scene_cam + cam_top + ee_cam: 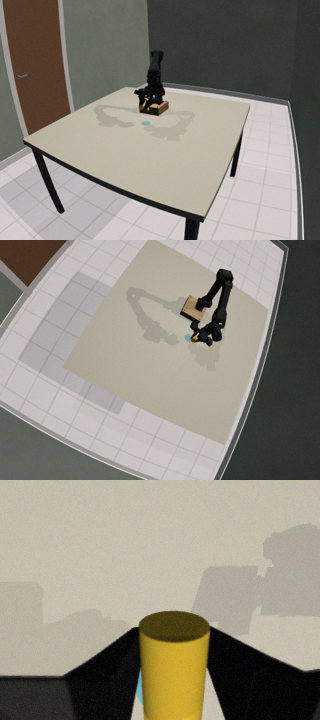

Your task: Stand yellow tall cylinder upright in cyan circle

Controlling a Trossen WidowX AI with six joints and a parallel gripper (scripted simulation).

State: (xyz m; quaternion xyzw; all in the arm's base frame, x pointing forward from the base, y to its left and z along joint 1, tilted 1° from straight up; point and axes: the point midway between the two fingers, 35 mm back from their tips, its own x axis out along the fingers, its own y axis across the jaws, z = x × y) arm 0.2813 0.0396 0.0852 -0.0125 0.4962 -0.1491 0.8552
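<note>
Now: hand 14 cm above the cyan circle, 4 cm past it and 1 cm to the left of it. From my hand the other things lie so: yellow tall cylinder: 3 cm below, 1 cm behind.
</note>
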